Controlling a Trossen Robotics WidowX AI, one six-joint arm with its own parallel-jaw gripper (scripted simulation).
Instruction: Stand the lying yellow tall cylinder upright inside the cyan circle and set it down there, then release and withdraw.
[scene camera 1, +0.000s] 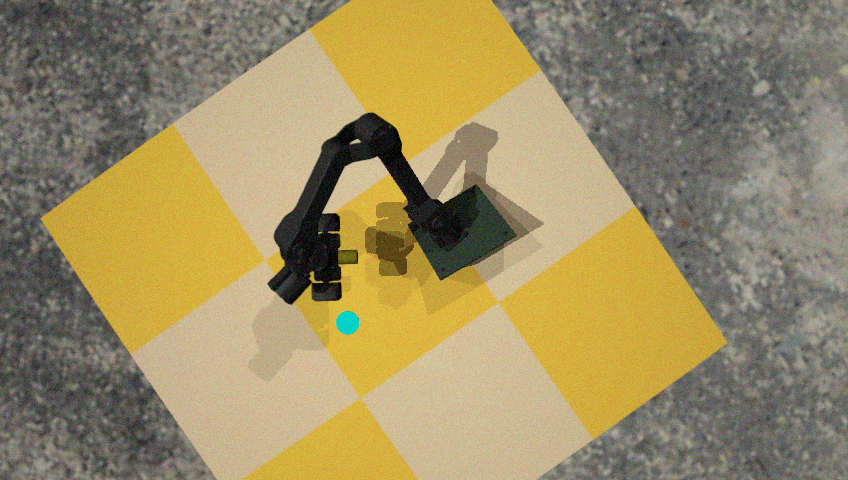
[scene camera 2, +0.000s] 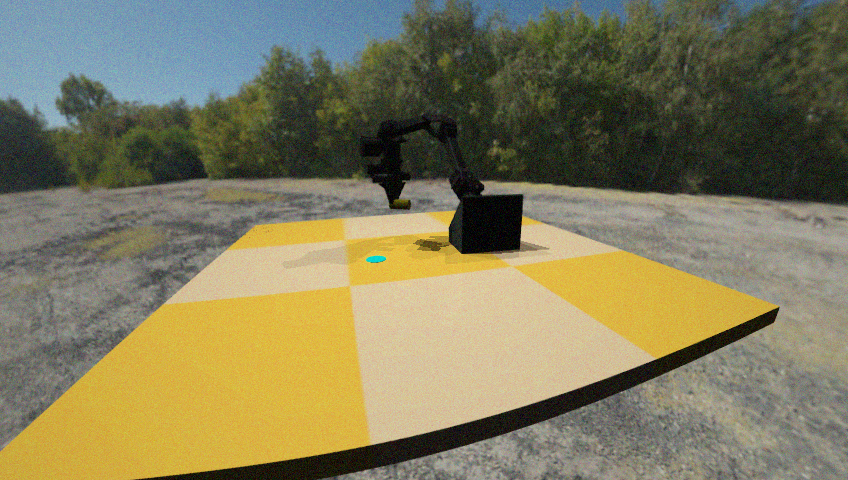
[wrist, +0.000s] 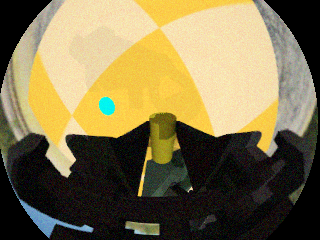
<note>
My gripper (scene camera 1: 332, 257) holds a yellow tall cylinder (wrist: 163, 124).
My gripper shows as well in scene camera 2 (scene camera 2: 393, 203) and in the wrist view (wrist: 162, 124).
</note>
